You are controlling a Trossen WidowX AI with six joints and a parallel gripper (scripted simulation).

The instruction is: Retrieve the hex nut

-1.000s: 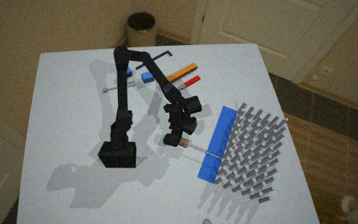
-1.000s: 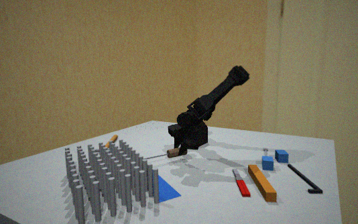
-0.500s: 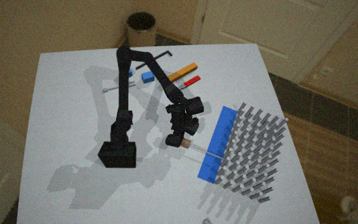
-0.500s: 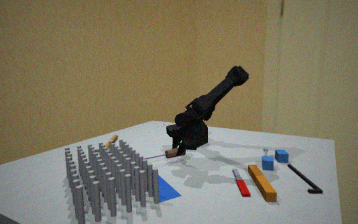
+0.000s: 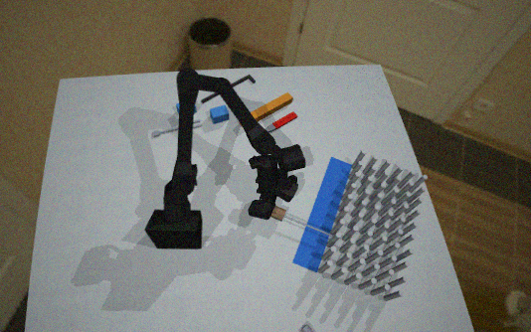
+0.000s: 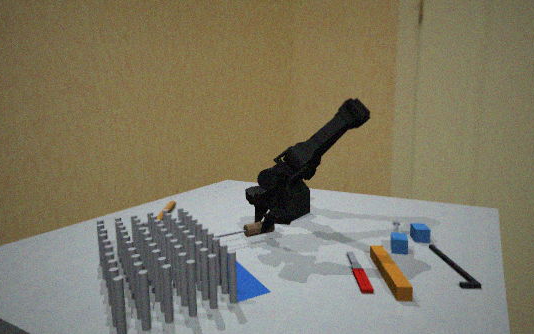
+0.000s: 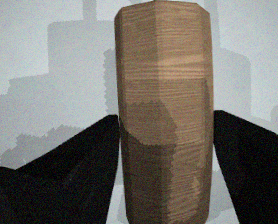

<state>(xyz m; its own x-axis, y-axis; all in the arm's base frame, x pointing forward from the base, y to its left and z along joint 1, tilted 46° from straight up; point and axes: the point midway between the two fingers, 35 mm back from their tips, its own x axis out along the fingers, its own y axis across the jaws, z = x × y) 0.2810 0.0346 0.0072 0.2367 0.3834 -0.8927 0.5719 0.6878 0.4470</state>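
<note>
Now: gripper tip 180 mm short of the blue taped strip, 40 mm above it and 20 mm to the left of it. The rest, counted from my gripper tip: red-handled tool 320 mm to the left, 80 mm ahead, 30 mm below; then grey wrench 360 mm to the left, 260 mm behind, 30 mm below; then orange bar 390 mm to the left, 70 mm ahead, 20 mm below.
</note>
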